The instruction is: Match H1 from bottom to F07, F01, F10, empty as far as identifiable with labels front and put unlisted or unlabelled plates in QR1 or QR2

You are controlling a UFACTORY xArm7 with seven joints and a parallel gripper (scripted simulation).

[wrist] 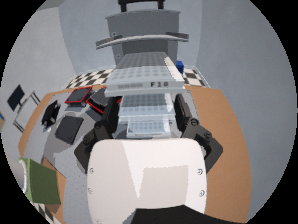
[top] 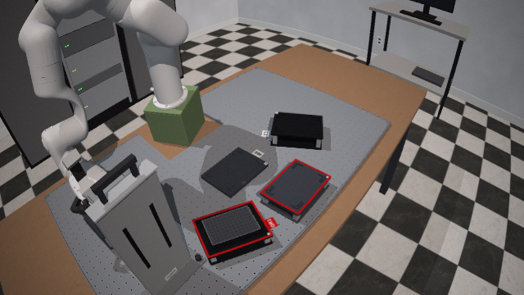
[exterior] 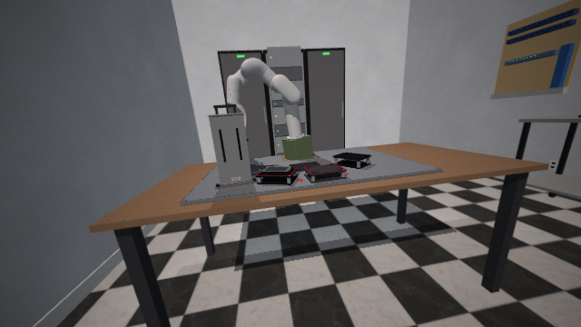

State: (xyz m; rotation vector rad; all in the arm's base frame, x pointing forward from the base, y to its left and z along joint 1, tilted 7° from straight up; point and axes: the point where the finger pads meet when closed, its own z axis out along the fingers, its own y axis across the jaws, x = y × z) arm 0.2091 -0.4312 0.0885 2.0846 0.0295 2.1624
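The pale well plate is 5 cm ahead of my hand and 2 cm below it. Also, from my hand: dark plate: 20 cm ahead, 17 cm to the left, 12 cm below.
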